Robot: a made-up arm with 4 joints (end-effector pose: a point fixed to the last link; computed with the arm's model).
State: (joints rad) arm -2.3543 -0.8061 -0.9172 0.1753
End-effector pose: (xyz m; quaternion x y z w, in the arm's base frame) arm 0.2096 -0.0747 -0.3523 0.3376 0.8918 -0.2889 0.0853
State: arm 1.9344 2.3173 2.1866 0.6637
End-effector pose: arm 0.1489 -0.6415 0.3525 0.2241 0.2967 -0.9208 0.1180
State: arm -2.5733 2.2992 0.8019 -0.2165
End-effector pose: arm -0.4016 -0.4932 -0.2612 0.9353 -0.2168 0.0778 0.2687
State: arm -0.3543 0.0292 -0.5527 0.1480
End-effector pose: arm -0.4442 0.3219 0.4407 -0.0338 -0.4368 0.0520 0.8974
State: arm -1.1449 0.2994 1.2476 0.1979
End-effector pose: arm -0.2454 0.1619 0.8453 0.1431 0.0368 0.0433 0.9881
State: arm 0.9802 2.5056 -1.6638 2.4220
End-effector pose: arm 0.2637 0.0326 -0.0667 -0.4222 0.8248 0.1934 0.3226
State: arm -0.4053 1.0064 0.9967 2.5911
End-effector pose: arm 0.2013 -0.3244 0.6848 0.3302 -0.2299 0.7063 0.5824
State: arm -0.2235 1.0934 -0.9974 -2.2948
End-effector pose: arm 0.0971 0.3478 0.6394 -0.3658 0.3801 0.8360 0.1513
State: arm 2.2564 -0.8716 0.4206 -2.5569
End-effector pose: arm 0.4298 0.4297 -0.1055 -0.7481 0.5753 -0.1259 0.3057
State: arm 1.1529 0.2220 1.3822 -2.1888
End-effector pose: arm 0.4039 0.2169 -0.2798 -0.8371 0.4462 -0.3142 0.0383
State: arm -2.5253 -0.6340 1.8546 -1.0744
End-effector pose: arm -0.1896 0.6496 0.1812 -0.0581 -0.3986 -0.6146 0.6783
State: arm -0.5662 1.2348 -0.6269 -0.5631
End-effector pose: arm 0.0321 0.3834 0.6778 0.1104 -0.4449 -0.7433 0.4872
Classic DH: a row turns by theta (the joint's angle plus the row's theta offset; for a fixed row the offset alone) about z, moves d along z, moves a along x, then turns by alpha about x. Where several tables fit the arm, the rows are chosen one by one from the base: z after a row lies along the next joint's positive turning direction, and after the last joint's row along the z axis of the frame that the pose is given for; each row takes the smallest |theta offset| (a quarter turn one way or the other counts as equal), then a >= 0, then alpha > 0; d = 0 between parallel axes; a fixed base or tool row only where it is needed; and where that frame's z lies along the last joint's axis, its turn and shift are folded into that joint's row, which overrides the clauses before.
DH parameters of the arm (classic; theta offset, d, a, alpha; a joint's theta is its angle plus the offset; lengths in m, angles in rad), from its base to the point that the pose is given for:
base (fixed): 0 0.1828 0 -1.5708
joint 1: 0 -0.0317 -0.014 -1.5708
joint 2: 0 -0.1443 0.096 1.5708
joint 3: 0 0.3021 -0.0833 1.5708
joint 4: -0.4379 0 -0.1476 0
tool (fixed): 0.4379 0.4344 0 0

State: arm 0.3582 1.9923 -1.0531 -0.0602
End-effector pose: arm 0.5146 0.1689 0.1762 -0.5385 -0.2014 -0.6540 0.4916
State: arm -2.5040 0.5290 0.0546 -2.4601
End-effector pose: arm -0.5924 0.1692 -0.0937 0.9395 -0.0674 -0.3337 0.0386
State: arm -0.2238 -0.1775 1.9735 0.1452
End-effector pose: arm 0.4471 0.4106 0.4699 -0.0233 0.7681 0.0865 0.6340
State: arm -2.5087 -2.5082 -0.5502 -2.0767
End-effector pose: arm -0.1839 -0.4043 -0.3440 -0.1323 -0.8376 0.2579 0.4631
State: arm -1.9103 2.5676 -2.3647 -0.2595
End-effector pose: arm 0.1996 -0.3278 0.5280 0.1833 0.2648 0.9069 0.2716
